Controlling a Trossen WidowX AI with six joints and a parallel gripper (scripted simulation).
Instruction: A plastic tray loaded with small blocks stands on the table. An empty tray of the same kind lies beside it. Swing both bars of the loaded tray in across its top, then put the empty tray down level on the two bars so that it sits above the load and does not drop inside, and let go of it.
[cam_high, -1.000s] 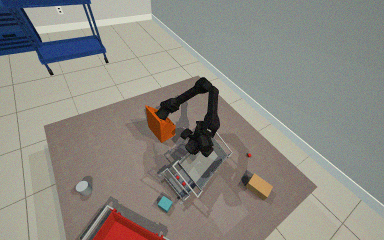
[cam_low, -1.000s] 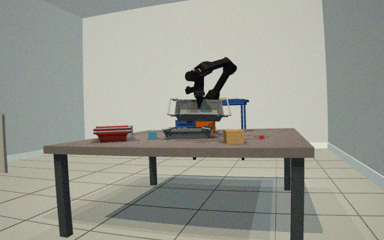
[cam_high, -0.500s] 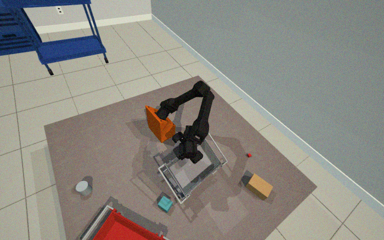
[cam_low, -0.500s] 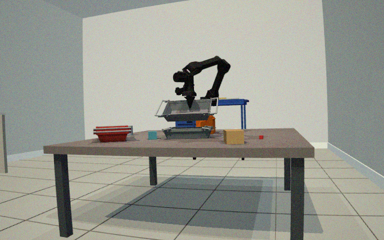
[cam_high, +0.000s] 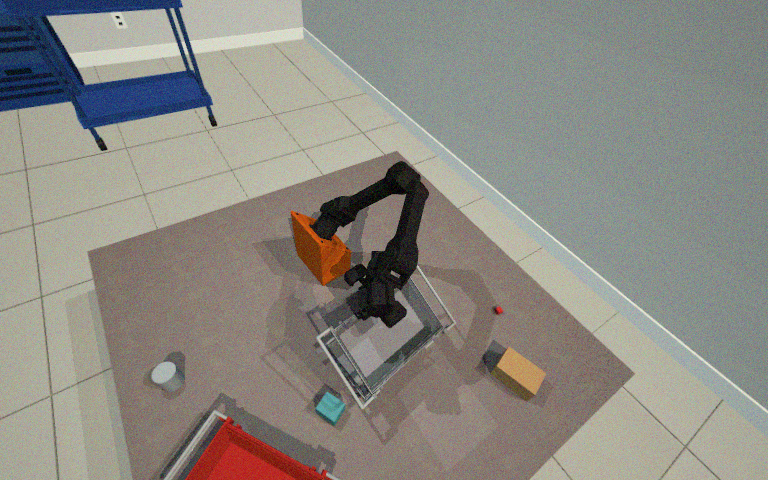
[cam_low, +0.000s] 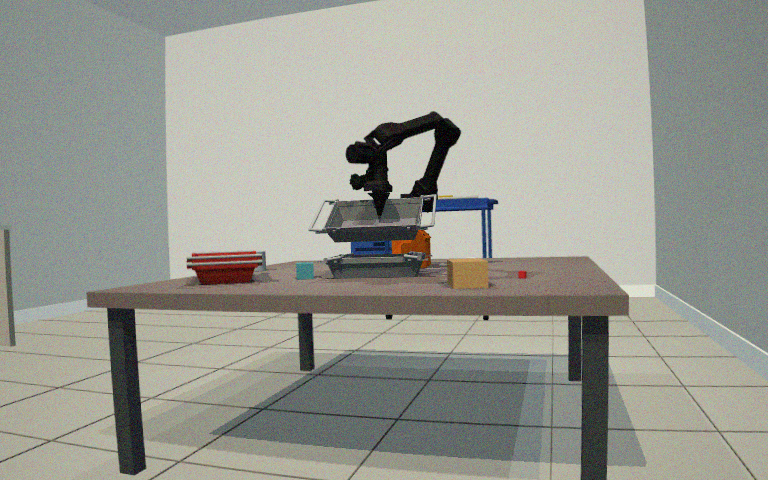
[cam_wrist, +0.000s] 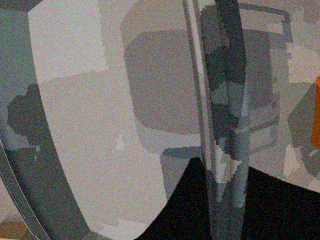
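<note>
My gripper tip is now 80 mm short of the tray. Also, from my gripper tip: teal cube: 110 mm ahead, 210 mm to the right, 160 mm below; then tan box: 370 mm ahead, 280 mm to the left, 150 mm below; then grey cylinder: 220 mm behind, 500 mm to the right, 140 mm below.
</note>
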